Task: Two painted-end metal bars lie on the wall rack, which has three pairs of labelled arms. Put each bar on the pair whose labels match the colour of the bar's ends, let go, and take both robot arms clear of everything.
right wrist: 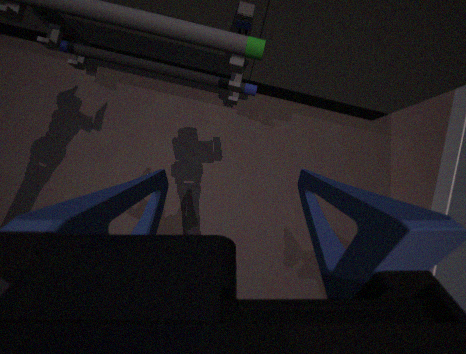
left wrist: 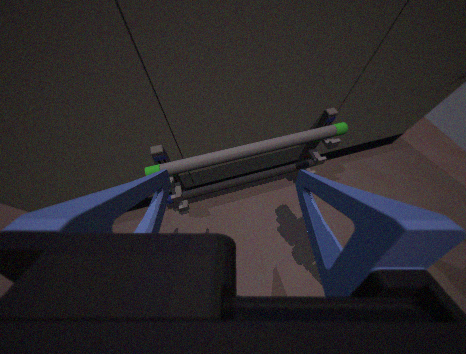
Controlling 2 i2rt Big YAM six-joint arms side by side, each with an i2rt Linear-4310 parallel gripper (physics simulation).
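Frame: origin at the left arm's base, x ahead, y left, z up, level; metres.
Seen in the pictures: left gripper, between the fingertips: (left wrist: 233, 176); right gripper, between the fingertips: (right wrist: 232, 176).
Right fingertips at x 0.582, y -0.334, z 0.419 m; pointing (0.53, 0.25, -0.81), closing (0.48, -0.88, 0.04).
Pixels of each thing's top centre, then the offset from my right fingertips to it. Level surfaces: height alone.
- thick grey bar with green ends, centre of its top: (left wrist: 253, 145) (right wrist: 120, 9) dx +0.155, dy +0.286, dz -0.174 m
- thinner dark bar, centre of its top: (right wrist: 157, 65) (left wrist: 248, 176) dx +0.158, dy +0.285, dz -0.330 m
- brownish floor, height of its surface: dz -0.420 m
The thick grey bar with green ends (left wrist: 250, 148) (right wrist: 165, 24) lies across the highest arms in view of the wall rack (left wrist: 157, 150) (right wrist: 245, 9). Dark blue patches show beside the rack's top blocks; the other labels are too dim to tell. A thinner dark bar (left wrist: 240, 181) (right wrist: 150, 65) lies on lower arms; its blue ends show in the right wrist view. My left gripper (left wrist: 233, 176) is open and empty, with its fingertips apart from the bars and the green-ended bar beyond them. My right gripper (right wrist: 232, 176) is open and empty, well away from both bars.
The dark wall (left wrist: 250, 60) (right wrist: 350, 50) stands behind the rack. The brownish floor (left wrist: 240, 240) (right wrist: 260, 165) lies below, with shadows of the arms on it. A pale surface (left wrist: 452, 117) (right wrist: 450, 200) shows at the right edge of both views.
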